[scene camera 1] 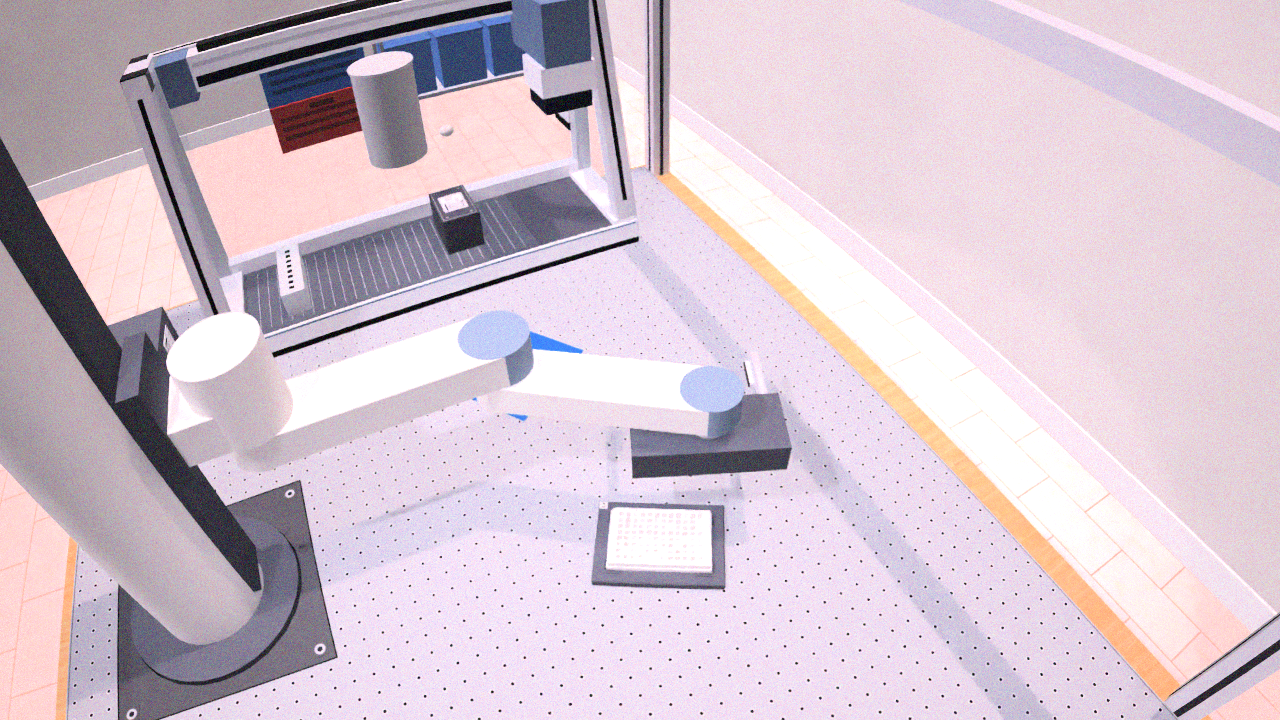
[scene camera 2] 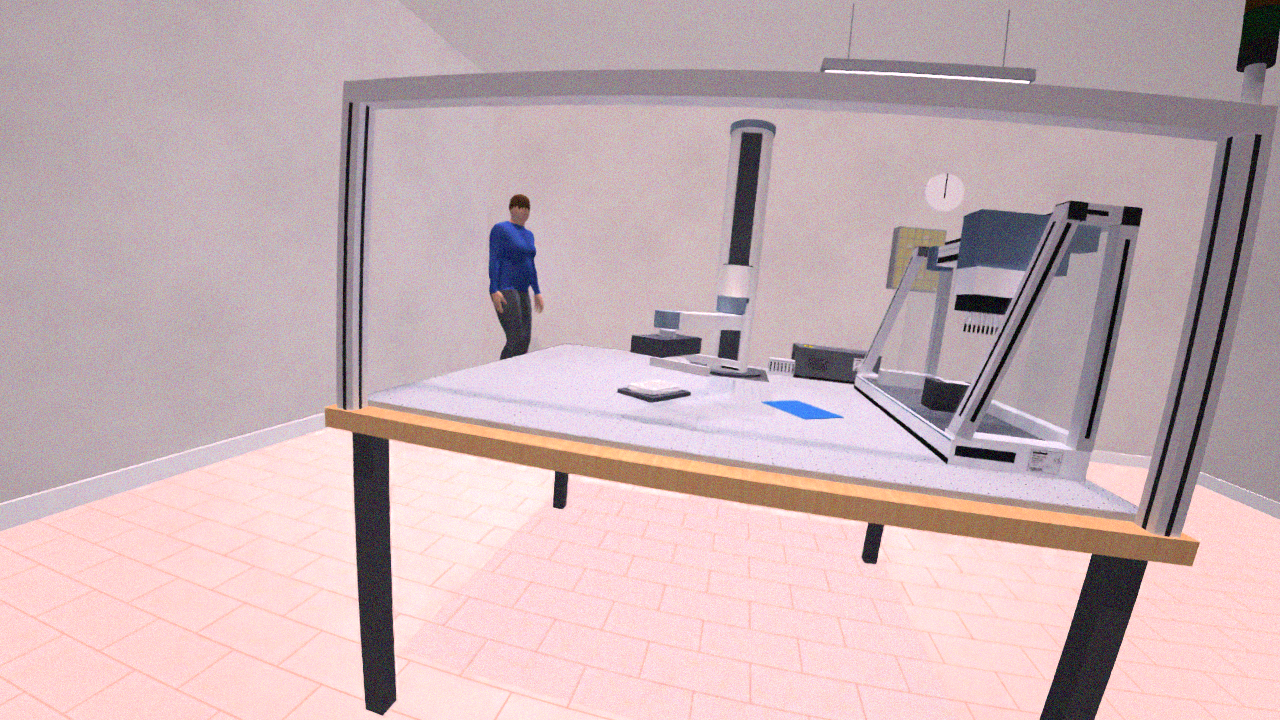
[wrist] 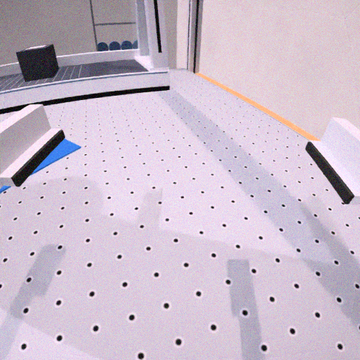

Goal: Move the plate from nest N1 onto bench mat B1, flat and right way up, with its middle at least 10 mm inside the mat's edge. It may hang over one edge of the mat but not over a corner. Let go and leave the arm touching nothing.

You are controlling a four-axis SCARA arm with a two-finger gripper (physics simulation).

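Places are measured from the arm's base along level axes (x back, y right, z up), in millimetres.
Pixels of known places: gripper, between the fingertips: (scene camera 1: 692, 360) (scene camera 2: 726, 368); arm's base, origin of its link: (scene camera 1: 219, 600) (scene camera 2: 726, 374).
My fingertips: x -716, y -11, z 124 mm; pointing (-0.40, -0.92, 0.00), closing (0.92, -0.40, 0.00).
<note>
For each thing: its top centre in the pictures, then the offset to it from my fingertips. "spot": a spot on its surface instead. Level surfaces: height alone.
- white plate, centre of its top: (scene camera 1: 660, 536) (scene camera 2: 655, 384) dx +143, dy +180, dz -85 mm
- dark nest N1, centre of its top: (scene camera 1: 660, 541) (scene camera 2: 654, 388) dx +143, dy +180, dz -96 mm
- blue bench mat B1, height of its surface: dz -109 mm
- dark block, a spot on its surface: (scene camera 1: 458, 223) spot: dx +193, dy -505, dz -3 mm
- white strip, a spot on its surface: (scene camera 1: 290, 279) spot: dx +512, dy -518, dz -18 mm
The white plate (scene camera 1: 659, 539) (scene camera 2: 655, 386) lies flat in the dark nest N1 (scene camera 1: 657, 581) (scene camera 2: 627, 392), its grid of wells facing up. The blue bench mat B1 (scene camera 1: 552, 342) (scene camera 2: 802, 410) (wrist: 67, 147) lies flat on the bench; in scene camera 1 the arm hides most of it, and in the wrist view the left finger covers part. My gripper (wrist: 184, 122) is open with nothing between its two widely spread fingers. In scene camera 1 its dark body (scene camera 1: 711, 454) hangs above the bench, beyond the nest and apart from the plate; it also shows in scene camera 2 (scene camera 2: 665, 344).
A framed machine (scene camera 1: 456, 291) (scene camera 2: 904, 428) (wrist: 115, 81) stands beyond the mat, with a dark block (scene camera 1: 458, 223) (wrist: 38, 63) and a white strip (scene camera 1: 290, 279) on its deck. The arm's column (scene camera 1: 107, 501) (scene camera 2: 751, 205) stands on the bench. Upright posts (scene camera 1: 657, 89) (scene camera 2: 354, 259) stand at the bench edge.
</note>
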